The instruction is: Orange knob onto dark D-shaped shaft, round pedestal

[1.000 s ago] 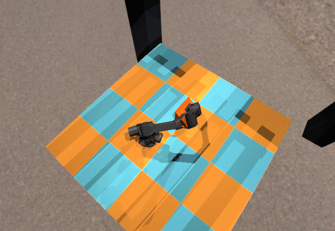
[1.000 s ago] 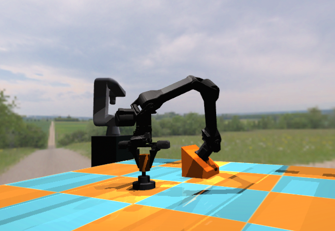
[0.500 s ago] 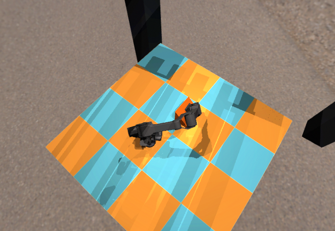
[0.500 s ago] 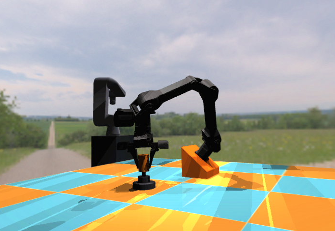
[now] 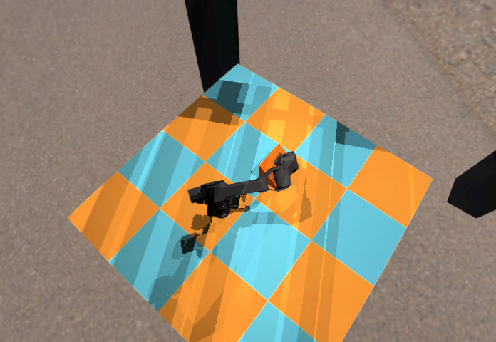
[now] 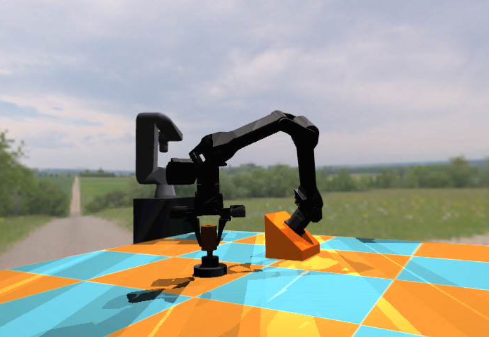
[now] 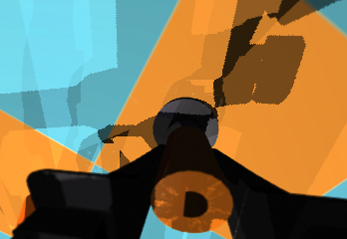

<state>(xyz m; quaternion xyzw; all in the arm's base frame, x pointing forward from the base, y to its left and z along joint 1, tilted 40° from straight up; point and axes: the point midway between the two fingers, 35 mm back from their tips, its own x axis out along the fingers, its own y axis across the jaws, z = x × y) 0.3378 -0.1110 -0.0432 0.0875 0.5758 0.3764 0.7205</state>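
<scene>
Now: gripper tip 20 mm below the orange knob. From my gripper tip the other things lie so: round pedestal: 40 mm below.
</scene>
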